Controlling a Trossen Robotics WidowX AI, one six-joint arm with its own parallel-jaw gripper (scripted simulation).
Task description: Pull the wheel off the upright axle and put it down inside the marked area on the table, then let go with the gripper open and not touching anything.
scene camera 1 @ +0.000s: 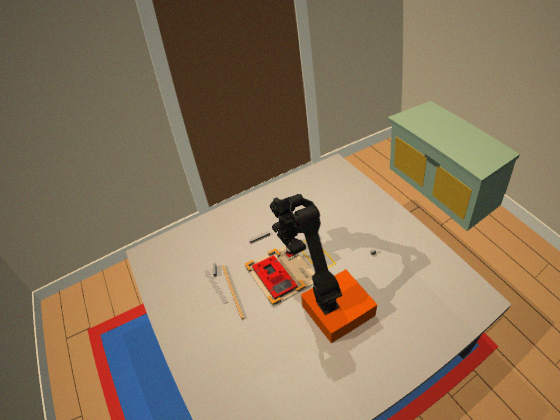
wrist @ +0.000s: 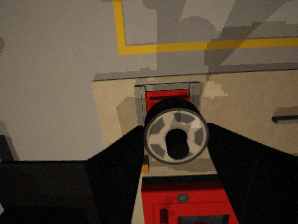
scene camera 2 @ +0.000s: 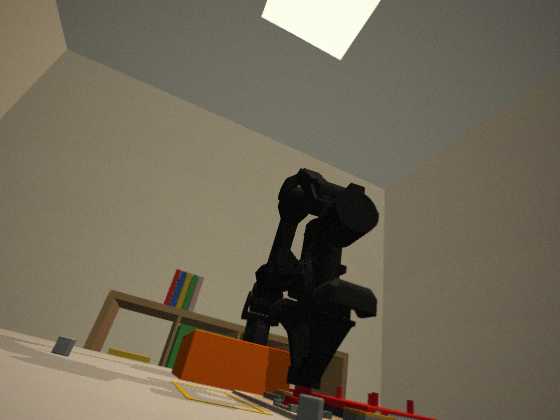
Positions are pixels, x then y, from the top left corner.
Scene:
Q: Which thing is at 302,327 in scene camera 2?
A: The gripper.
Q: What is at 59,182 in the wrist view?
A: The gripper.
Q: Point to a red plate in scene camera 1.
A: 276,279

